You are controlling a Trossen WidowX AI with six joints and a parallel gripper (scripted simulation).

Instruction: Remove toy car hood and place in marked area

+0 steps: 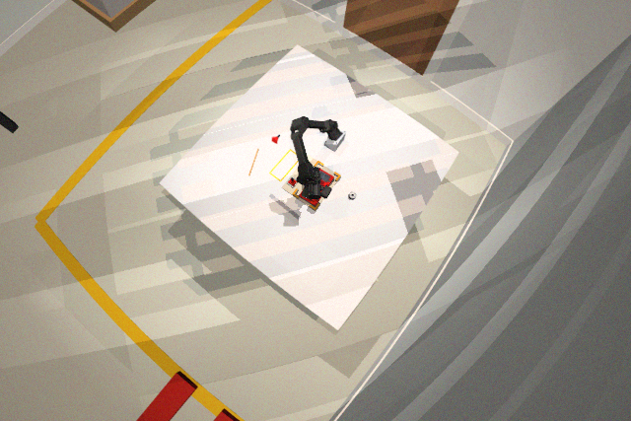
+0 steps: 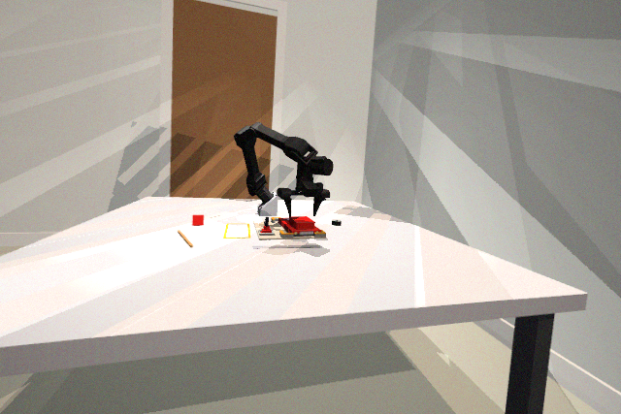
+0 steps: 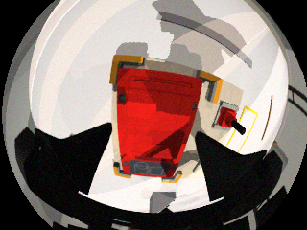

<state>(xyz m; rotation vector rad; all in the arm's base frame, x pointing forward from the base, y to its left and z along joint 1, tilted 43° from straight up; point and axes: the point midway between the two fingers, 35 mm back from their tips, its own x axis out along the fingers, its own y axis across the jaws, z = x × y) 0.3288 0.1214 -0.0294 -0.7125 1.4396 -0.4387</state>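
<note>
Right now my gripper tip is 2 cm above the red hood. Also, from my gripper tip: thin wooden stick 38 cm to the right, 8 cm ahead, 6 cm below; then tan base plate 5 cm below, 4 cm to the right, 4 cm behind.
</note>
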